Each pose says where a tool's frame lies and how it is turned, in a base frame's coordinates. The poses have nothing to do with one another.
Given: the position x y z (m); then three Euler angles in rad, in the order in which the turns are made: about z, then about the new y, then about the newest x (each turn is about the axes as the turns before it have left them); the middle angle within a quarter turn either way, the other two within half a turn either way.
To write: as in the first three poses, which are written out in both.
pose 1, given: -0.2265 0.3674 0.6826 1.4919 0.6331 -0.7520
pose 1, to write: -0.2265 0.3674 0.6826 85.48 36.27 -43.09
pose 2, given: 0.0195 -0.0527 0.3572 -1.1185 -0.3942 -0.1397
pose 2, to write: 0.0195 -0.0527 0.3572 -64.09 -22.59 -8.00
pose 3, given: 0.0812 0.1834 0.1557 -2.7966 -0.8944 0.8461
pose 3, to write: 0.0812 0.1834 0.1557 -160.23 -51.25 48.48
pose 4, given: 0.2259 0.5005 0.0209 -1.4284 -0.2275 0.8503
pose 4, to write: 0.2259 0.5005 0.0209 -81.84 -13.03 48.72
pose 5, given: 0.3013 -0.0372 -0.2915 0.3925 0.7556 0.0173
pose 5, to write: 0.3013 -0.0372 -0.2915 22.49 43.29 0.99
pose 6, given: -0.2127 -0.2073 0.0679 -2.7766 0.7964 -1.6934
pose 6, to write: -0.2127 -0.2073 0.0679 -159.09 45.63 -97.02
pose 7, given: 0.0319 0.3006 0.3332 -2.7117 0.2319 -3.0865
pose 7, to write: 0.0319 0.3006 0.3332 -155.37 13.29 -176.84
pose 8, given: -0.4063 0.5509 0.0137 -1.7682 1.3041 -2.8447
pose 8, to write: -0.4063 0.5509 0.0137 -101.31 74.72 -162.99
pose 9, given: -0.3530 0.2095 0.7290 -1.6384 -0.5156 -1.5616
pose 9, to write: -0.3530 0.2095 0.7290 -93.87 -29.54 -89.47
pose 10, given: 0.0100 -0.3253 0.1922 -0.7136 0.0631 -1.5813
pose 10, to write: 0.0100 -0.3253 0.1922 -40.89 3.62 -90.60
